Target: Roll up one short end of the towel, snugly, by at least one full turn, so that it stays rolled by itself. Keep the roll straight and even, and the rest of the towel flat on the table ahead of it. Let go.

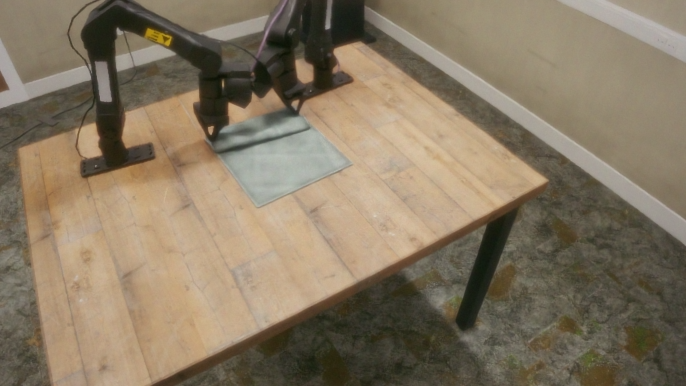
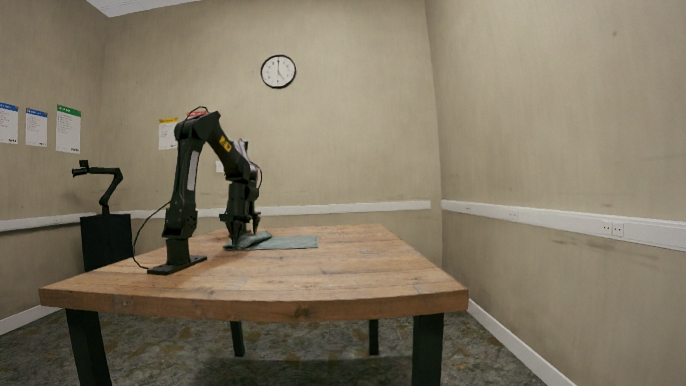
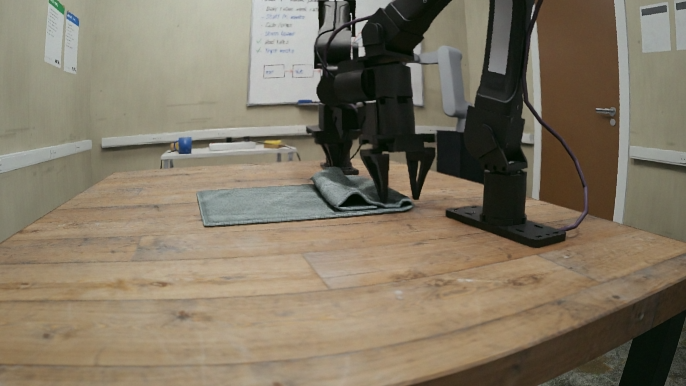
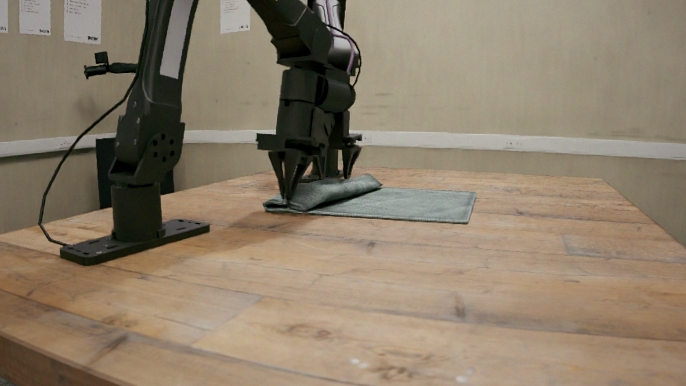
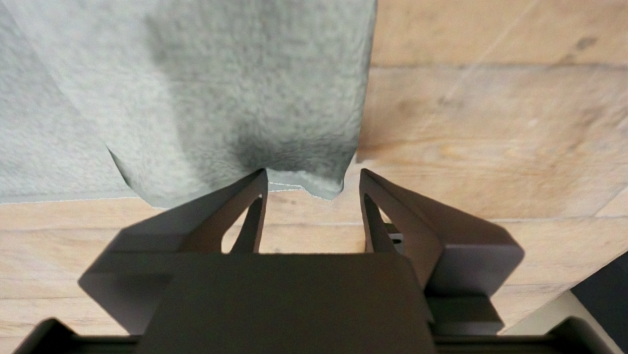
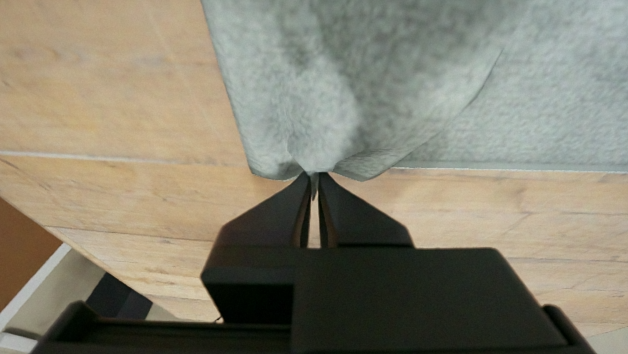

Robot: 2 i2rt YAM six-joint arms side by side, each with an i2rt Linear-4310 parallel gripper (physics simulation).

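The grey-green towel (image 1: pixel 295 167) (image 2: pixel 295 243) (image 3: pixel 260 202) (image 4: pixel 420 202) lies with its far part flat. Its arm-side end is folded over into a wide, loose flap (image 1: pixel 265 131) (image 3: pixel 340 187) (image 4: pixel 340 191), with a small hollow under the raised edge at the left arm's side. My right gripper (image 1: pixel 213 139) (image 4: pixel 286 199) (image 6: pixel 314 177) is shut on the folded end at one side, pinching cloth at the fingertips. My left gripper (image 3: pixel 400 199) (image 5: pixel 313 177) is partly open, low over the other side, its fingertips either side of the fold's outer corner.
The wooden table (image 1: pixel 400 210) (image 3: pixel 225 310) carries both arm bases; the left arm's base (image 3: pixel 505 225) and the right arm's base (image 4: pixel 135 240) stand behind the towel's folded end. The two arms are close together above the fold.
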